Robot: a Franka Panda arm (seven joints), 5 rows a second.
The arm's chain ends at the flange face. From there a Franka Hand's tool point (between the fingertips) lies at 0.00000 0.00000 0.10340 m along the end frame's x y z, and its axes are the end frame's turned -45 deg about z.
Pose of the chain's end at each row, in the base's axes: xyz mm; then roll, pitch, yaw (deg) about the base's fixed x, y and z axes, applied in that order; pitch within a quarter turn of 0, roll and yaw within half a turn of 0:
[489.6 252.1 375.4 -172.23 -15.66 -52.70]
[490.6 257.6 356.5 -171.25 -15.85 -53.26]
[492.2 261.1 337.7 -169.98 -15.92 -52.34]
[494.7 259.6 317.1 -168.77 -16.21 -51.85]
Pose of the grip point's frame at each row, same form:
[517.5 238.6 276.8 174.09 -16.43 -5.78]
[519.9 244.6 258.2 174.61 -17.25 -6.22]
[523.5 250.0 239.8 175.43 -18.20 -5.20]
[528.0 249.8 219.7 176.04 -19.25 -4.57]

